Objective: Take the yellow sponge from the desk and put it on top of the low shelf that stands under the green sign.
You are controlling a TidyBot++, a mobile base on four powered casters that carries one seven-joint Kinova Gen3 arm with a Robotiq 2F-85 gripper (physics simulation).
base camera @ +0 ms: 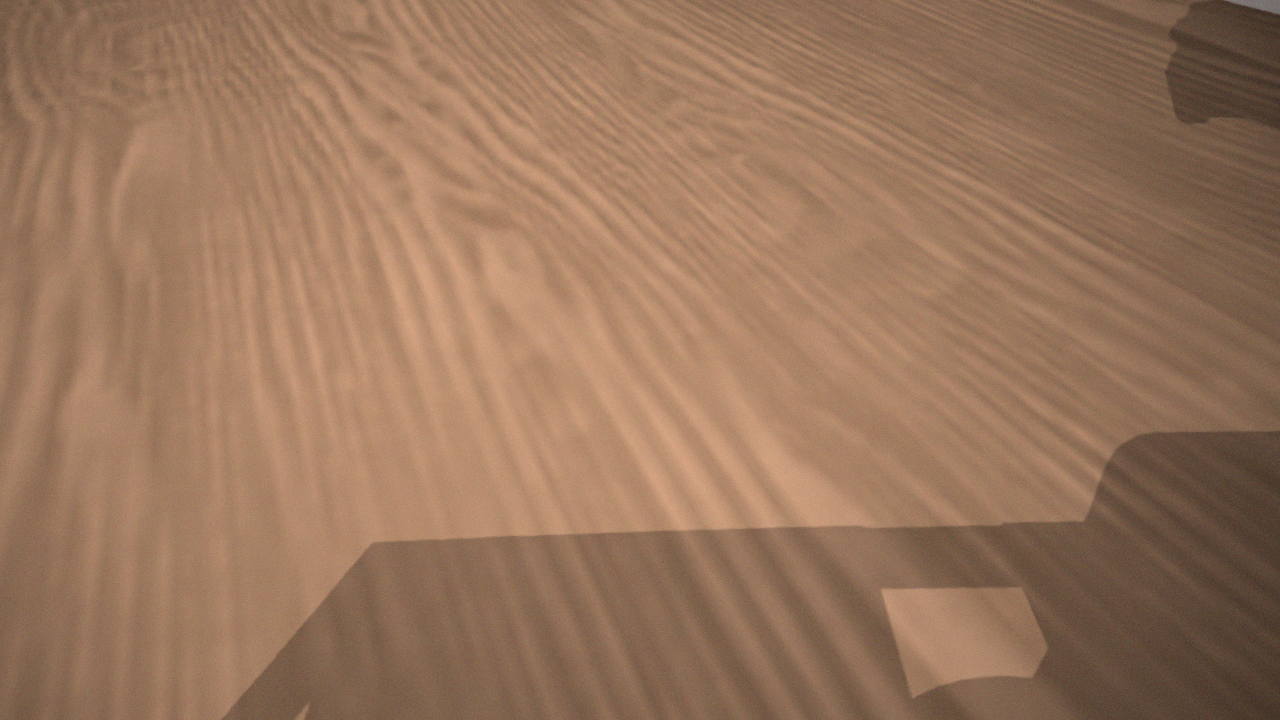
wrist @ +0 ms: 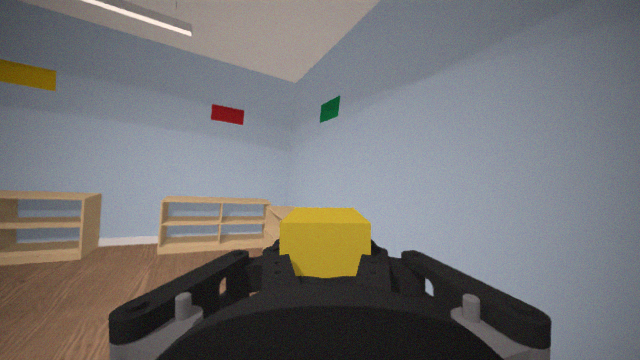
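Frame: origin at the arm's base, x ahead, y left, z up, level; centimetres.
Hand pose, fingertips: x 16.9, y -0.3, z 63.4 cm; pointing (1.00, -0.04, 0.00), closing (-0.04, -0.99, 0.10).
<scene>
After its pixels a point has its place.
My gripper [wrist: 324, 244] {y -0.3, x 16.9, z 63.4 cm} is shut on the yellow sponge [wrist: 325, 241] {y 0.1, x 11.0, z 65.6 cm}, which sticks up between the fingertips in the lower middle of the wrist view. The green sign [wrist: 330, 109] {y -10.2, x 225.7, z 135.4 cm} is on the right-hand blue wall, near the room corner. Below and left of it, part of a light wooden low shelf [wrist: 273, 232] {y 40.2, x 246.1, z -5.2 cm} shows in the corner beside the sponge. The sponge and fingers hide the rest of it, so its top is mostly out of sight. The desk does not show in either view.
A wooden shelf [wrist: 221, 201] {y 110.6, x 266.9, z 21.3 cm} stands under the red sign [wrist: 227, 114] {y 126.3, x 301.2, z 135.6 cm}, left of the corner. Another shelf [wrist: 91, 225] {y 227.7, x 232.0, z -10.3 cm} stands at far left, below the yellow sign [wrist: 30, 76] {y 288.6, x 227.0, z 135.0 cm}. The base camera shows wooden floor [base camera: 537, 313] {y 8.7, x 51.9, z -39.7 cm} with dark shadows along the bottom and at upper right.
</scene>
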